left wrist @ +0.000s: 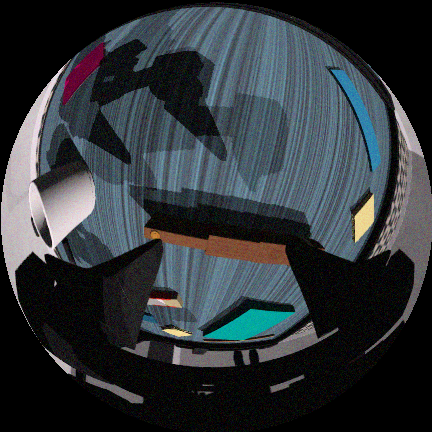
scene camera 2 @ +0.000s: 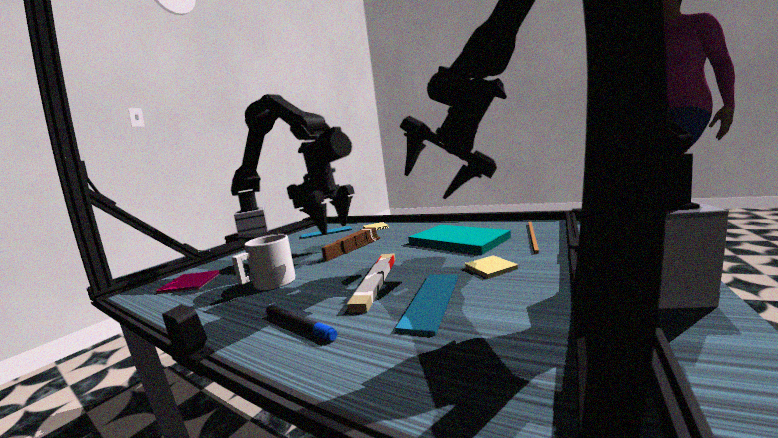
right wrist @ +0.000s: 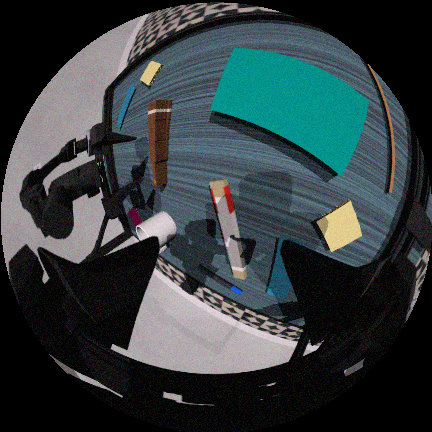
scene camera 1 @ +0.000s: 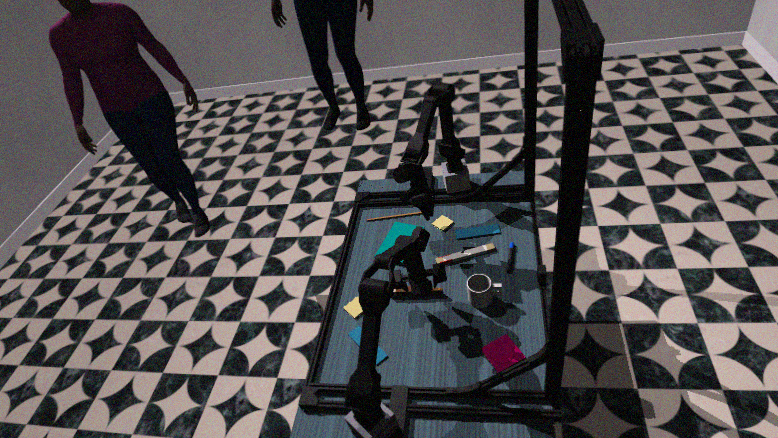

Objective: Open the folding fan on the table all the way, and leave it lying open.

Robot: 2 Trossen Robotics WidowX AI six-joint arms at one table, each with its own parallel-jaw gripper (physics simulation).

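Where they show: left gripper, between the fingertips: (left wrist: 226, 245) (scene camera 2: 335, 230) (right wrist: 138, 158); right gripper, between the fingertips: (scene camera 2: 424, 186) (right wrist: 221, 245) (scene camera 1: 430, 218); left arm's base, origin of its link: (scene camera 2: 249, 210) (right wrist: 86, 143) (scene camera 1: 369, 415); right arm's base, origin of its link: (scene camera 1: 454, 167).
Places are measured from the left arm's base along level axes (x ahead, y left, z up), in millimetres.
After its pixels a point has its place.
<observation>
The folding fan (scene camera 1: 437, 289) {x 478, y 181, z -68 mm} (scene camera 2: 351, 243) {x 449, y 243, z -82 mm} (left wrist: 245, 249) {x 433, y 242, z -68 mm} (right wrist: 160, 145) {x 446, y 247, z -83 mm} is a narrow brown wooden bundle, folded, lying on the table. A brass-coloured pin shows at its mug-side end in the left wrist view, and a pale band near its other end in the right wrist view. My left gripper (scene camera 1: 418, 288) {x 432, y 212, z -45 mm} (scene camera 2: 334, 228) {x 432, y 212, z -45 mm} (left wrist: 226, 245) {x 432, y 212, z -45 mm} (right wrist: 138, 158) {x 432, y 212, z -45 mm} is open and empty, low at the fan, its fingertips apart along the fan's length. Whether they touch it I cannot tell. My right gripper (scene camera 1: 427, 216) {x 649, y 350, z 46 mm} (scene camera 2: 425, 186) {x 649, y 350, z 46 mm} (right wrist: 221, 245) {x 649, y 350, z 46 mm} is open and empty, high above the table.
A white mug (scene camera 1: 480, 291) {x 572, y 71, z -91 mm} (scene camera 2: 269, 262) {x 591, y 54, z -48 mm}, a white-and-red bar (scene camera 2: 372, 285) {x 721, y 201, z -86 mm} (right wrist: 230, 230) {x 665, y 238, z -85 mm}, a marker (scene camera 2: 296, 322) {x 770, y 78, z -87 mm}, a blue strip (scene camera 2: 429, 304) {x 817, y 248, z -93 mm}, a teal slab (scene camera 2: 460, 237) {x 608, y 449, z -81 mm} (right wrist: 292, 105) {x 591, y 451, z -81 mm}, yellow pads (scene camera 2: 491, 266) (right wrist: 151, 73), a magenta square (scene camera 1: 503, 352) {x 427, y -129, z -92 mm} and an orange stick (scene camera 2: 533, 237) {x 699, y 574, z -92 mm} lie around. A black frame borders the table.
</observation>
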